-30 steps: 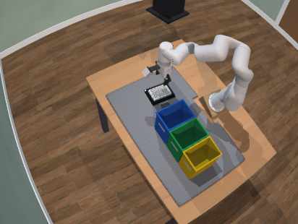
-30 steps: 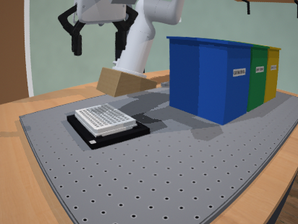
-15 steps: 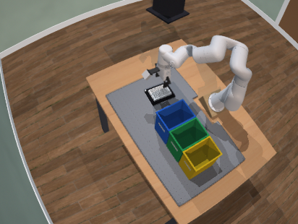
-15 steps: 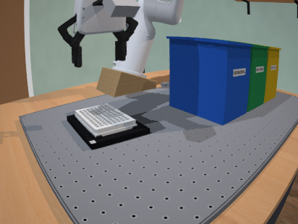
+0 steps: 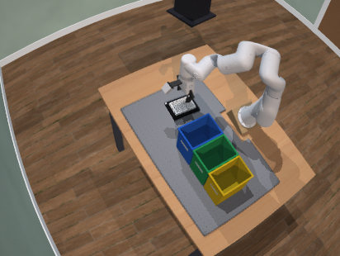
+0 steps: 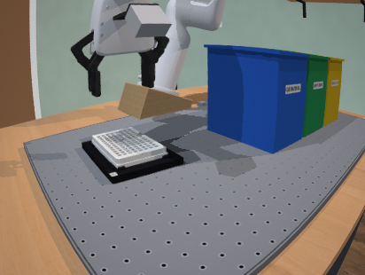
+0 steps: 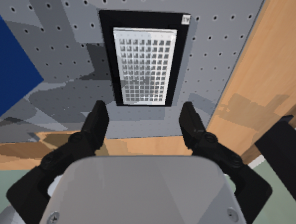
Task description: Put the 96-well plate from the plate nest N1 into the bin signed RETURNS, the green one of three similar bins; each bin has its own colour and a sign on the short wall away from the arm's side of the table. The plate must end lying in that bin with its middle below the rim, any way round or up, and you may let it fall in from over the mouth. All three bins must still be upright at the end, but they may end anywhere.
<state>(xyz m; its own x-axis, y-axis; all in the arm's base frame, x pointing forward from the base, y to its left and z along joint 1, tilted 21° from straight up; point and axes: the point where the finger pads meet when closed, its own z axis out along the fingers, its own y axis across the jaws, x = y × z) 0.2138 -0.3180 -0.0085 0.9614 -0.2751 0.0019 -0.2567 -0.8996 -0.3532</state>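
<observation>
Right now the white 96-well plate is 10 cm below my hand. Also, from my hand: black plate nest: 11 cm below; blue bin: 12 cm ahead, 24 cm to the left, 3 cm below; green bin: 15 cm ahead, 36 cm to the left, 3 cm below.
</observation>
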